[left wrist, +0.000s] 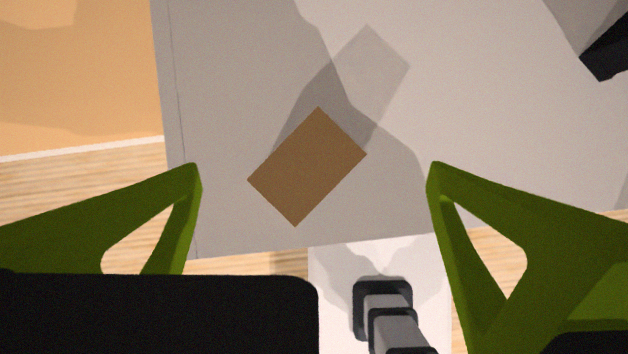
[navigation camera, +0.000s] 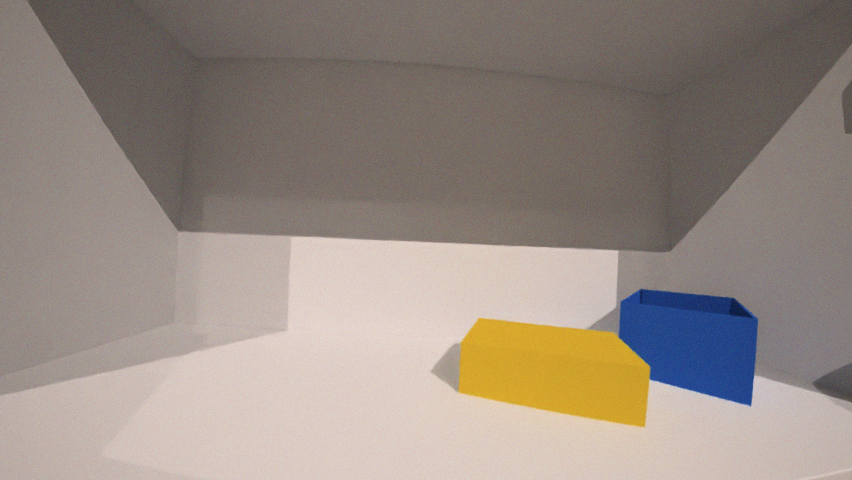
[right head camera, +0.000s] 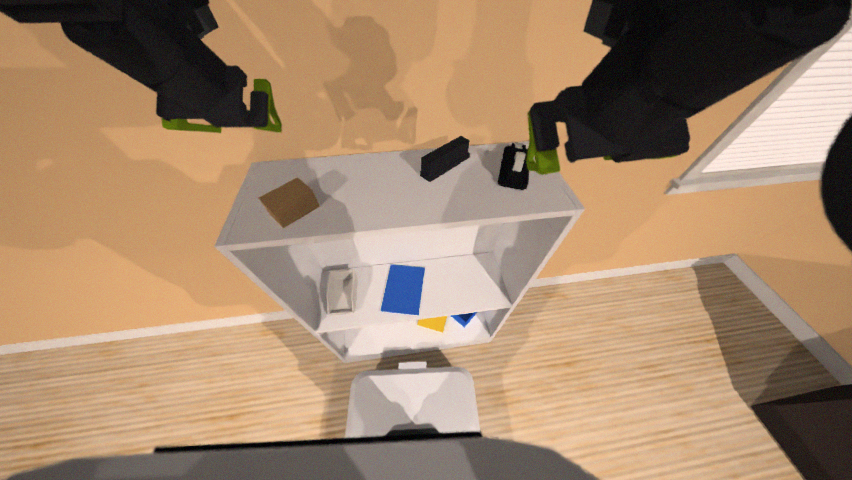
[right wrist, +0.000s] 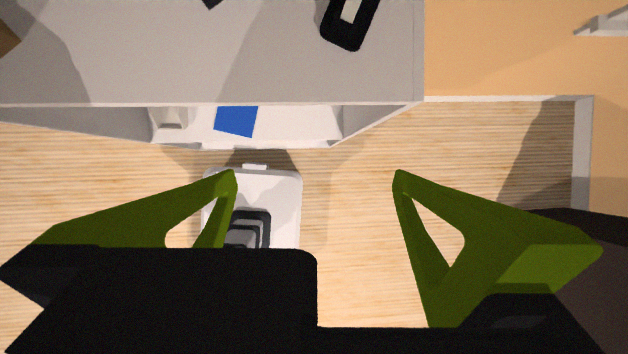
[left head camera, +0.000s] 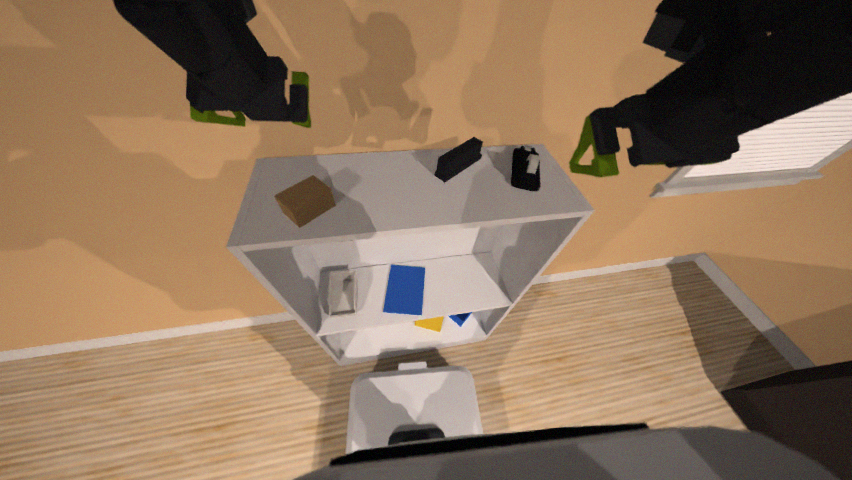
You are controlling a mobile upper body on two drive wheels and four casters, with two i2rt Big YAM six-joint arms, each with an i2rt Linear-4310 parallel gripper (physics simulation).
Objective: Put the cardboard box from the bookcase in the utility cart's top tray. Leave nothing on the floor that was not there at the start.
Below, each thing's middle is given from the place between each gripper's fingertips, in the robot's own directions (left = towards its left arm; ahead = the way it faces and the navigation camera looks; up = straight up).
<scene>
Now: left hand 17 cm above the brown cardboard box [left head camera: 303,202], 1 cm to the right of it and 1 cm short of it. From my left hand the other things lie so: yellow box [navigation camera: 593,374] (113 cm below, 33 cm to the right, 8 cm ahead); blue book [left head camera: 404,295] (74 cm below, 20 cm to the right, 7 cm ahead); grey holder [left head camera: 342,297] (71 cm below, 5 cm ahead, 3 cm to the left).
The brown cardboard box lies 46 cm to the left of my right hand, 20 cm below it and 15 cm ahead of it. Also, from my right hand: blue book (76 cm below, 26 cm to the left, 21 cm ahead); grey holder (73 cm below, 49 cm to the left, 19 cm ahead); blue bin [navigation camera: 707,344] (115 cm below, 27 cm ahead, 6 cm to the right).
</scene>
